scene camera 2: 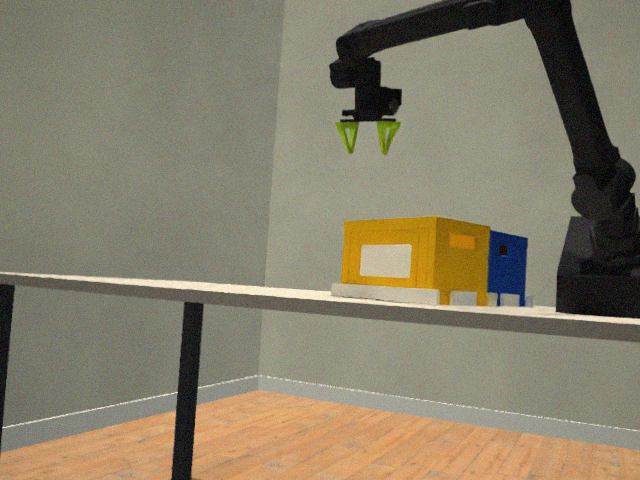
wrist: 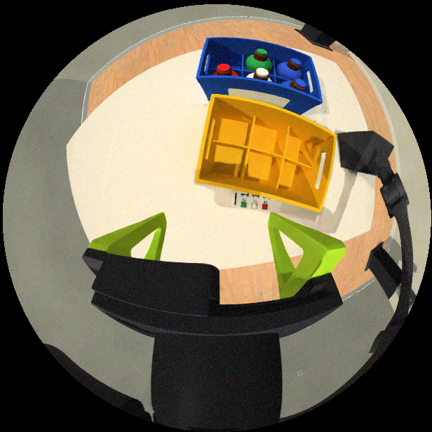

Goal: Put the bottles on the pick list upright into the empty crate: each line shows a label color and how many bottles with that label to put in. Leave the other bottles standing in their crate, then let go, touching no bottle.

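Seen in the pictures: gripper, fingertip midpoint: (scene camera 2: 367, 154); arm's base, link origin: (scene camera 2: 619, 245).
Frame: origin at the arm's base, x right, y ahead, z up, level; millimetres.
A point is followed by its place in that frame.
The blue crate (scene camera 2: 509, 276) {y 210, x 250, z -65 mm} (wrist: 212, 90) holds a green bottle (wrist: 259, 63), a white bottle (wrist: 261, 73), a red bottle (wrist: 223, 69) and two blue bottles (wrist: 289, 69) (wrist: 299, 84). Its back left compartment shows no bottle. Its near wall hides the lower parts of the bottles. The yellow crate (scene camera 2: 387, 227) {y 459, x -11, z 19 mm} (wrist: 204, 160) stands in front of it, its compartments empty. The pick list (wrist: 254, 201) lies at its near side, with green, white and red marks; its numbers are partly hidden and too small to read surely. My gripper (scene camera 2: 367, 153) {y 526, x 32, z 191 mm} (wrist: 216, 217) is open and empty, high above the yellow crate's level.
Both crates stand on the pale table (scene camera 2: 232, 291) {y 720, x -203, z -137 mm} (wrist: 135, 165). Low white strips (scene camera 2: 385, 293) {y 451, x -28, z -122 mm} edge the yellow crate's foot. The arm's black base (scene camera 2: 594, 294) {y 47, x -50, z -98 mm} stands to the right of the crates in the scene view.
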